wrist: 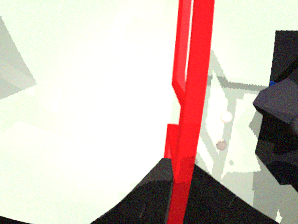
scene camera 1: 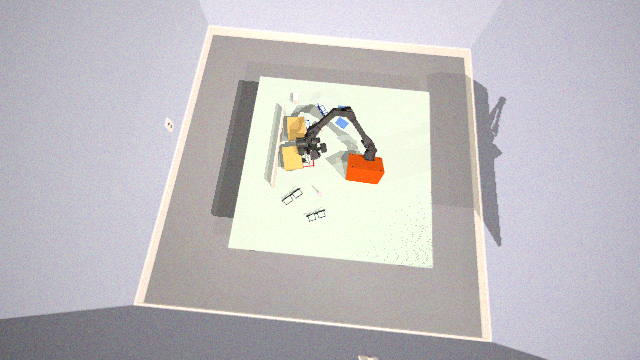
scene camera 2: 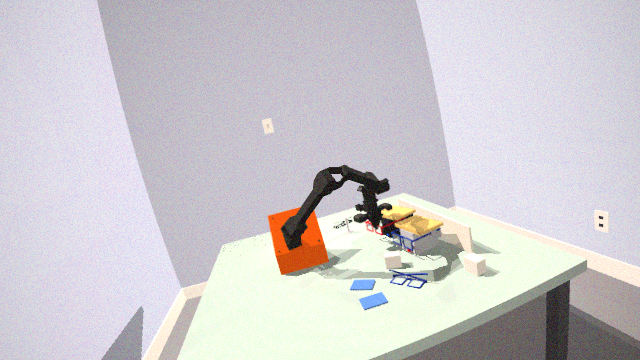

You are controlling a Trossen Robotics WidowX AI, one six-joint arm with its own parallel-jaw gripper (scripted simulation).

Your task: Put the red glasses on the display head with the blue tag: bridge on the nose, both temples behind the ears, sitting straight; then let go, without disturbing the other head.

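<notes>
My gripper (wrist: 174, 168) is visible; a low wall (scene camera 2: 459, 234) is visible as well.
</notes>
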